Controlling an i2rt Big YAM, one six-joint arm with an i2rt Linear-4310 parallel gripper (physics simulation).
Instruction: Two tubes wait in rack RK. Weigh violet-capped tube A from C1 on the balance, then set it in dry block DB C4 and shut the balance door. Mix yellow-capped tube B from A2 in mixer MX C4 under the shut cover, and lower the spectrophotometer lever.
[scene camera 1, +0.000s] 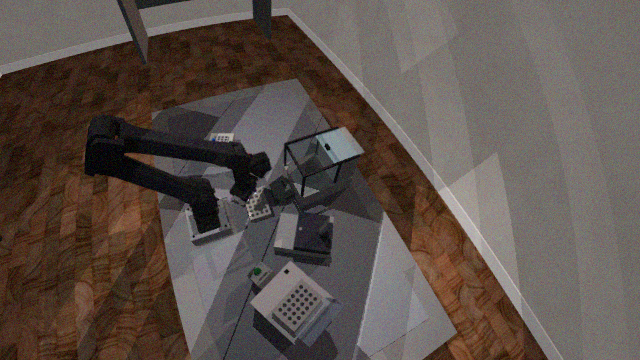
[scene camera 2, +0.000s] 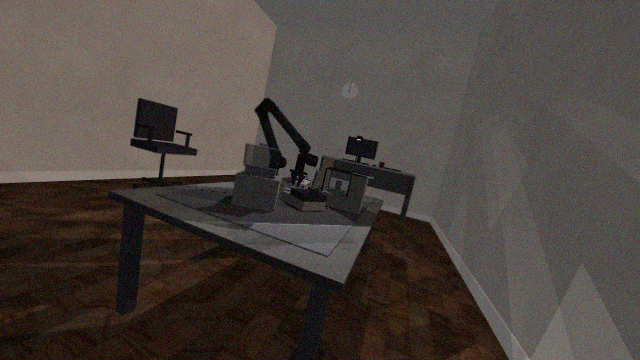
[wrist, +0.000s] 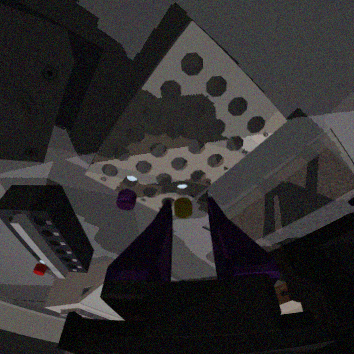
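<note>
The pale rack (wrist: 200, 37) (scene camera 1: 259, 217) shows large in the wrist view, partly in shadow. A violet-capped tube (wrist: 126, 199) and a yellow-capped tube (wrist: 183, 207) stand near its lower corner. My gripper (wrist: 189, 203) (scene camera 1: 243, 199) (scene camera 2: 297, 183) points down over that end of the rack. Its fingers are partly open, with the yellow cap seen between the tips; the fingers do not grip it. The glass-walled balance (scene camera 1: 342, 142) (scene camera 2: 352, 195) stands beyond the rack. A white block with a grid of wells (scene camera 1: 272, 295) (scene camera 2: 255, 192) has a clear cover.
A dark-topped box (scene camera 1: 310, 232) (scene camera 2: 307, 199) stands between the balance and the white block. A green button (scene camera 1: 257, 271) sits beside the white block. In the wrist view, a dark block (wrist: 35, 200) with a red-capped tube (wrist: 39, 269) stands lower left. Another white device (scene camera 1: 227, 136) is partly behind the arm.
</note>
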